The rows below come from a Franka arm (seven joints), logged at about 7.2 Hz.
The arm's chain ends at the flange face. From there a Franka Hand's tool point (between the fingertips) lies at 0.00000 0.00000 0.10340 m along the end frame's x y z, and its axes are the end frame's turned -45 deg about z.
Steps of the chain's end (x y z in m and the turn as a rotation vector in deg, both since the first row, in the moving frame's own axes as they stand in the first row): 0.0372, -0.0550, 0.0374, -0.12, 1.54, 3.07; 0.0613, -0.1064, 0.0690, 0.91, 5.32, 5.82; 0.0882, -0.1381, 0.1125, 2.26, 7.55, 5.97; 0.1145, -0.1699, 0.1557, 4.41, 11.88, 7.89; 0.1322, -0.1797, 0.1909, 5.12, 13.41, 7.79; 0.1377, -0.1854, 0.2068, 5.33, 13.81, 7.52; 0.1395, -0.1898, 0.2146, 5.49, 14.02, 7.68; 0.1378, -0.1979, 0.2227, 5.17, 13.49, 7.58; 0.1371, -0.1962, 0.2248, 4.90, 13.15, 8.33
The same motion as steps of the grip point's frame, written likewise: 0.0669, -0.0104, 0.0374, -1.17, 1.00, 3.07; 0.1262, -0.0259, 0.0685, -3.12, 4.41, 5.82; 0.1721, -0.0279, 0.1115, -3.74, 6.94, 5.97; 0.2210, -0.0283, 0.1532, -5.28, 11.52, 7.89; 0.2432, -0.0216, 0.1877, -5.86, 13.10, 7.79; 0.2518, -0.0215, 0.2034, -6.00, 13.53, 7.52; 0.2567, -0.0232, 0.2111, -6.03, 13.80, 7.68; 0.2602, -0.0305, 0.2194, -5.88, 13.19, 7.58; 0.2576, -0.0297, 0.2217, -5.83, 12.76, 8.33
